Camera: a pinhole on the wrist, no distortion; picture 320 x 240 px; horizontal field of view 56.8 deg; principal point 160.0 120.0 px. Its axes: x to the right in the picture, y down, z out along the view. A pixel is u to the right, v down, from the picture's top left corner.
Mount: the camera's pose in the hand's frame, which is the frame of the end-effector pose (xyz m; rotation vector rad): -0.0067 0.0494 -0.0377 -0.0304 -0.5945 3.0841
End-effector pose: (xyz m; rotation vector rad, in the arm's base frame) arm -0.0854 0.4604 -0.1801 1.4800 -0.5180 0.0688
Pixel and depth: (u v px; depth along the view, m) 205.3 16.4 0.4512
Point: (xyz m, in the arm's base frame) -0.2977 0.0664 -0.1836
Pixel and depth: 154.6 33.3 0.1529
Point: -0.1386 0.3503 -0.1506
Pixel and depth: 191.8 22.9 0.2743
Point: -0.2056 0.2358 -0.1659
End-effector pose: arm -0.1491 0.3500 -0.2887 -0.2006 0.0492 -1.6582
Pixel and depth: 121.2 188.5 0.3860
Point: -0.2803 0.3563 0.0254
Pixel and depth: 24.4 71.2 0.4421
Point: -0.1474 0.2045 0.1344
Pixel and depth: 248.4 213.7 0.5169
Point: -0.3632 0.5811 0.1105
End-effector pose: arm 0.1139 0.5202 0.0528 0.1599 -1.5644 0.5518
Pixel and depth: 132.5 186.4 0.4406
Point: -0.1016 0.2006 0.1369
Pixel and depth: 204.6 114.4 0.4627
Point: -0.1841 0.2296 0.0077
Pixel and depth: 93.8 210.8 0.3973
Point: -0.0604 0.2279 0.1844
